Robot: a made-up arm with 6 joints. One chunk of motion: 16 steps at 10 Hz.
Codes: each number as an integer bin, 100 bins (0 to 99) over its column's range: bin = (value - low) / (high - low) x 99, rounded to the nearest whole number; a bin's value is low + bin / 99 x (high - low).
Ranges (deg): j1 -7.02..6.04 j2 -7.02..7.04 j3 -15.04..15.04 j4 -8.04..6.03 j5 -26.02..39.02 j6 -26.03..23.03
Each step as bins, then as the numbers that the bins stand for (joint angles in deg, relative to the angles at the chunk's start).
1 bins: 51 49 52 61 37 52
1 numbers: -0.29 -0.06 0.76 0.63 -1.71 -0.26
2 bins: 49 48 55 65 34 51
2 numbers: -0.56 -0.20 1.67 1.20 -3.68 -0.76
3 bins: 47 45 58 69 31 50
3 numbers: -0.82 -0.63 2.58 1.77 -5.65 -1.25
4 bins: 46 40 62 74 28 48
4 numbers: -0.95 -1.34 3.80 2.48 -7.62 -2.24
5 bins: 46 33 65 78 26 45
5 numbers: -0.95 -2.33 4.71 3.05 -8.94 -3.73
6 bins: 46 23 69 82 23 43
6 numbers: -0.95 -3.75 5.92 3.61 -10.91 -4.72
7 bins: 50 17 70 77 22 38
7 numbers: -0.42 -4.61 6.23 2.90 -11.57 -7.20
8 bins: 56 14 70 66 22 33
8 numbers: 0.37 -5.03 6.23 1.34 -11.57 -9.68
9 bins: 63 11 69 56 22 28
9 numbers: 1.29 -5.46 5.92 -0.08 -11.57 -12.15
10 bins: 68 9 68 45 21 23
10 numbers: 1.95 -5.74 5.62 -1.64 -12.22 -14.63
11 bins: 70 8 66 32 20 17
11 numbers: 2.21 -5.88 5.01 -3.49 -12.88 -17.61
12 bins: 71 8 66 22 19 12
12 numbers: 2.35 -5.88 5.01 -4.91 -13.54 -20.08
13 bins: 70 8 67 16 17 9
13 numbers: 2.21 -5.88 5.32 -5.77 -14.85 -21.57
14 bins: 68 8 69 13 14 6
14 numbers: 1.95 -5.88 5.92 -6.19 -16.82 -23.06
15 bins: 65 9 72 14 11 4
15 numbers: 1.55 -5.74 6.84 -6.05 -18.79 -24.05
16 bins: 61 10 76 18 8 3
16 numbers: 1.03 -5.60 8.05 -5.48 -20.76 -24.54
